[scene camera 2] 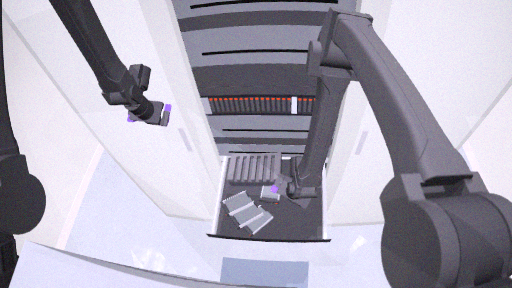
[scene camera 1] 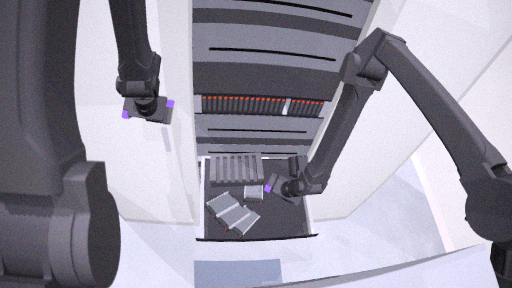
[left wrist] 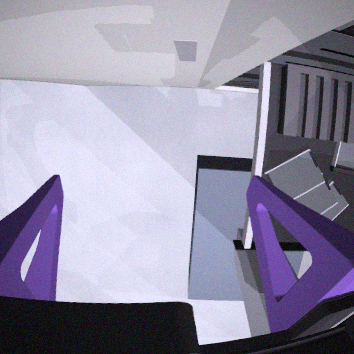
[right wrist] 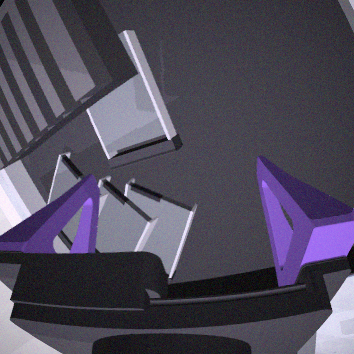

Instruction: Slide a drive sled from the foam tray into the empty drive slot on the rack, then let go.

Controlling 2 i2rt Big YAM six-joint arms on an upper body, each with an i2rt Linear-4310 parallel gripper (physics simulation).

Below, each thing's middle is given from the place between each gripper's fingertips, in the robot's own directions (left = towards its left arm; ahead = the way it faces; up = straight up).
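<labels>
The dark shelf (scene camera 1: pixel 278 218) is 2 cm ahead of my right hand, 7 cm to the left of it and 11 cm below it. Also measured from my right hand, the ribbed foam tray (right wrist: pixel 63 63) is 7 cm below, 14 cm ahead and 14 cm to the left.
My left hand is 390 mm above the ribbed foam tray, 290 mm to the left of it and 60 mm short of it. The dark shelf is 430 mm below my left hand, 360 mm to the right of it and 50 mm behind it.
</labels>
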